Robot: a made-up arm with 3 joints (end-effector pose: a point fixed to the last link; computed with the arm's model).
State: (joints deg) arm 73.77 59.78 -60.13
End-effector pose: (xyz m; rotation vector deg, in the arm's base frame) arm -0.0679 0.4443 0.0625 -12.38 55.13 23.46
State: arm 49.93 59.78 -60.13
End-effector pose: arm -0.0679 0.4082 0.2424 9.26 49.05 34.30
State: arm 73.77 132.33 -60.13
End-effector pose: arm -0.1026 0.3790 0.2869 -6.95 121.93 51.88
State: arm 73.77 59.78 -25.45
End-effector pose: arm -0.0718 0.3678 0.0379 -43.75 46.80 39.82
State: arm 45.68 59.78 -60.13
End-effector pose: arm -0.0679 0.3941 0.2722 13.11 47.80 36.14
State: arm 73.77 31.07 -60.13
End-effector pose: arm 0.0170 0.4586 0.0136 -13.30 28.66 12.19
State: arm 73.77 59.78 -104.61
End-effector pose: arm -0.0080 0.5066 0.1170 27.96 60.45 0.85
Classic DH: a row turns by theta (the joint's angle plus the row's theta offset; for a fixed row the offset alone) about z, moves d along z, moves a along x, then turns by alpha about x. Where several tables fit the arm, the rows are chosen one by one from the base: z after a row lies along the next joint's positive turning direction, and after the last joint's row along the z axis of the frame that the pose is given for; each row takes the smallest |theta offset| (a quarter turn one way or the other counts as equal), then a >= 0, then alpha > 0; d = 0 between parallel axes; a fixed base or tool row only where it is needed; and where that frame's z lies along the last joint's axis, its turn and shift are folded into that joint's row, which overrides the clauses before.
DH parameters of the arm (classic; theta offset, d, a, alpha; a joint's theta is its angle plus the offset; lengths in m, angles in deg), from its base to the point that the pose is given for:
base (fixed): -90 0.067 0 90
joint 1: 0 -0.074 0.012 -90
joint 2: 0 0.378 -0.067 90
joint 3: 0 -0.05 -0.104 -90
tool (fixed): 90 -0.086 0 0

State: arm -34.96 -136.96 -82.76
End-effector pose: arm 0.1504 -0.4064 0.3568 50.57 -60.70 -136.98
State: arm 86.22 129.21 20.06
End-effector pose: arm -0.0624 0.2571 0.1428 -53.33 76.63 117.64
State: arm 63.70 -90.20 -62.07
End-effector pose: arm 0.2655 0.3574 0.3135 -1.28 -80.29 -41.11
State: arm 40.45 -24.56 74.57
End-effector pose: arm 0.1244 0.1486 0.2753 -112.98 8.55 -27.87
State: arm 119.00 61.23 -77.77
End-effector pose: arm -0.0536 0.3478 -0.2574 -37.16 61.79 -9.11
